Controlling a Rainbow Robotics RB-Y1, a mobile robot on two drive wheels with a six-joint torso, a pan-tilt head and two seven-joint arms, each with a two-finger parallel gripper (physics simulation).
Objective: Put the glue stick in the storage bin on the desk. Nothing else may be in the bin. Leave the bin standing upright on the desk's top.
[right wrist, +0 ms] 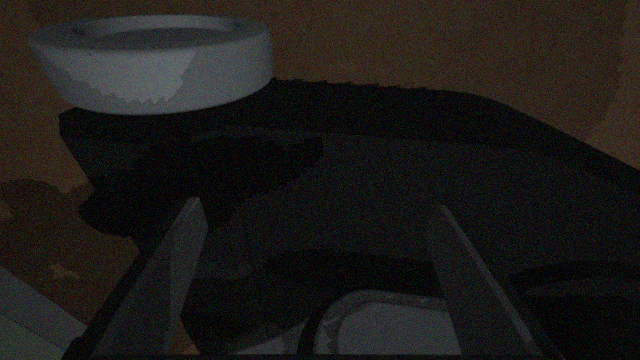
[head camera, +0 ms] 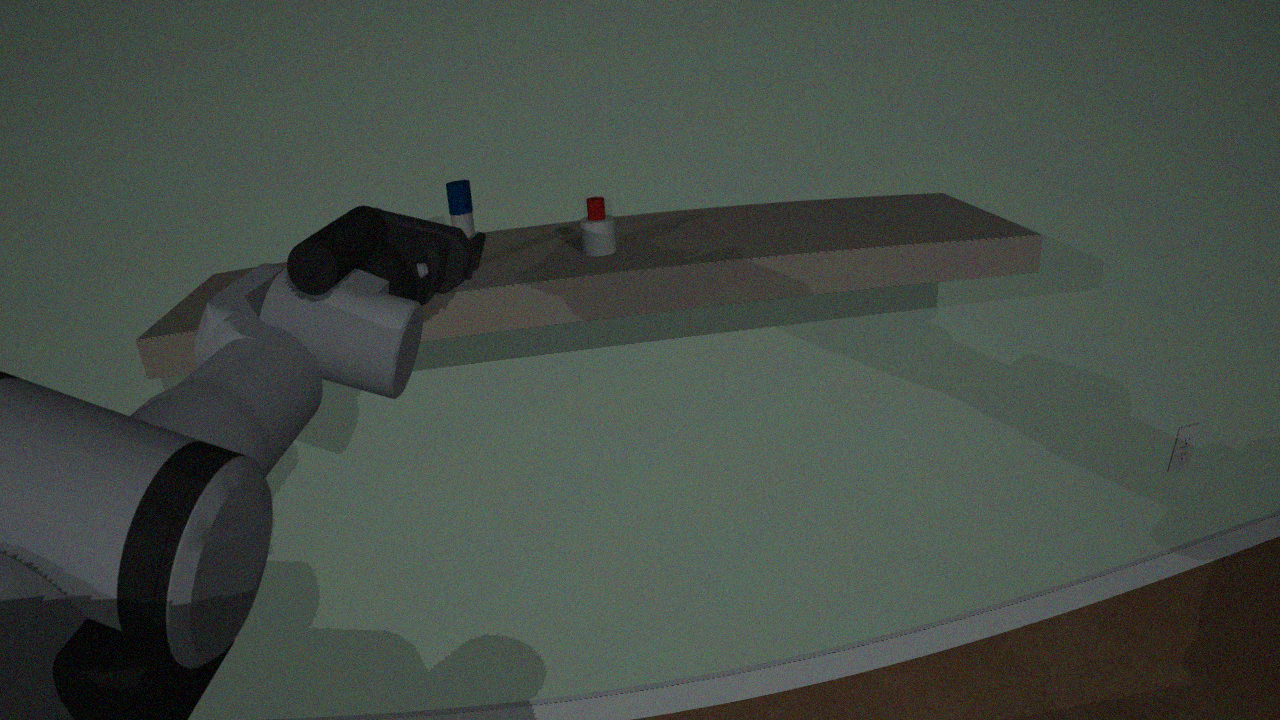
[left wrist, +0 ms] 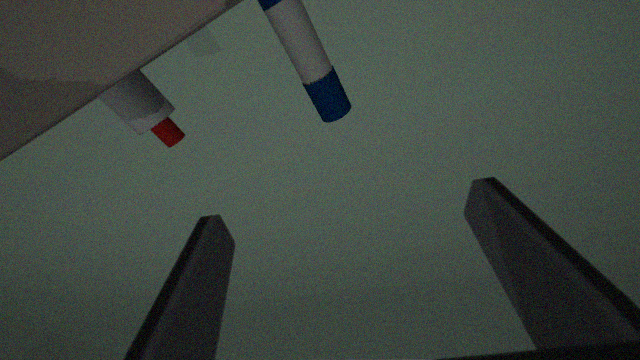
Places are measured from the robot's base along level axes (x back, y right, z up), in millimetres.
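Where they show: left gripper, between the fingertips: [head camera: 427, 229] [left wrist: 344, 213]; right gripper, between the fingertips: [right wrist: 319, 215].
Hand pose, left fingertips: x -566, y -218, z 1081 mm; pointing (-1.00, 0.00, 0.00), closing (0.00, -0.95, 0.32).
Observation:
After its pixels a point has its place.
The glue stick [head camera: 459, 197] @(x -687, y -214, z 1086 mm) [left wrist: 302, 42] @(x -688, y -220, z 1039 mm), white with blue ends, stands upright at the desk's left part in the head view, its lower part hidden behind my left gripper [head camera: 453, 268] [left wrist: 347, 205] @(x -566, y -218, z 1081 mm). The left gripper is open and empty; in the left wrist view the glue stick lies beyond the fingertips, not between them. The storage bin [head camera: 597, 240] @(x -701, y -66, z 1020 mm) [left wrist: 137, 99] @(x -706, y -79, z 1017 mm), a small whitish cup, stands upright on the desk [head camera: 805, 228] @(x -780, y 185, z 1001 mm) [left wrist: 60, 50] @(x -620, y -133, z 981 mm), right of the glue stick in the head view. A red piece [head camera: 595, 208] @(x -711, y -66, z 1055 mm) [left wrist: 168, 133] @(x -713, y -71, z 1053 mm) sticks out of its top. My right gripper [right wrist: 319, 215] @(x 174, y 250, z 291 mm) is open and empty.
A green wall stands behind and below the narrow desk top, with an outlet [head camera: 1182, 446] @(x -1098, y 1162, z 408 mm) at the lower right. My left arm [head camera: 259, 385] @(x -173, y -194, z 1101 mm) passes over the desk's left front edge. The right wrist view shows a dark base [right wrist: 350, 190] @(x 192, y 165, z 169 mm), a pale round part [right wrist: 150, 75] and brown floor [right wrist: 450, 45] @(x 298, y 268, z 1 mm).

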